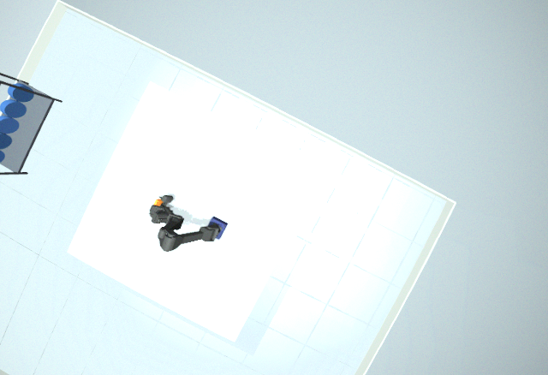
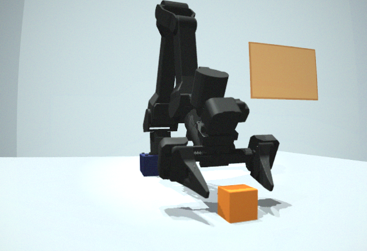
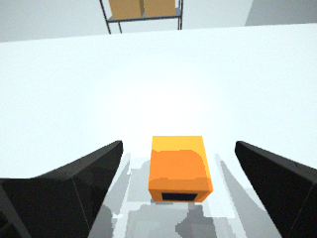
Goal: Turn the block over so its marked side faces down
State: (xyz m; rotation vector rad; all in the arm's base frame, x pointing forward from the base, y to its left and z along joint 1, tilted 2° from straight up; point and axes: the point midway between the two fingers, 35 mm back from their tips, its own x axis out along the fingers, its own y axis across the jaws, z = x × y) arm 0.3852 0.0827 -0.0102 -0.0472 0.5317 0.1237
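The orange block is 20 mm behind my gripper tip and 20 mm below it.
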